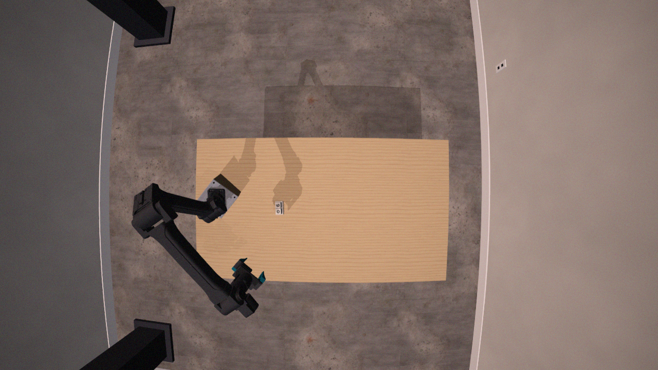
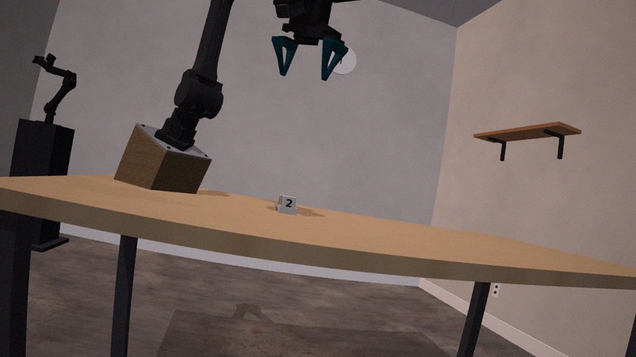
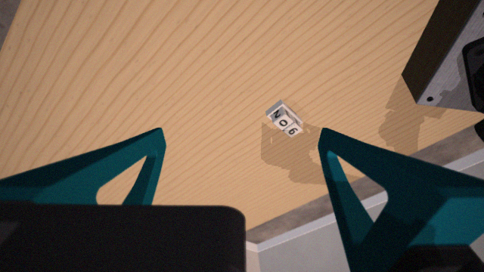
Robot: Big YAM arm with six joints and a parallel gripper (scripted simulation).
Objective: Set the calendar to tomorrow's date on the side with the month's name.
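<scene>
The cube lies 50 mm ahead of my hand, 220 mm to the left of it and 260 mm below it. Also, from my hand: white tray: 40 mm ahead, 240 mm to the left, 280 mm below.
</scene>
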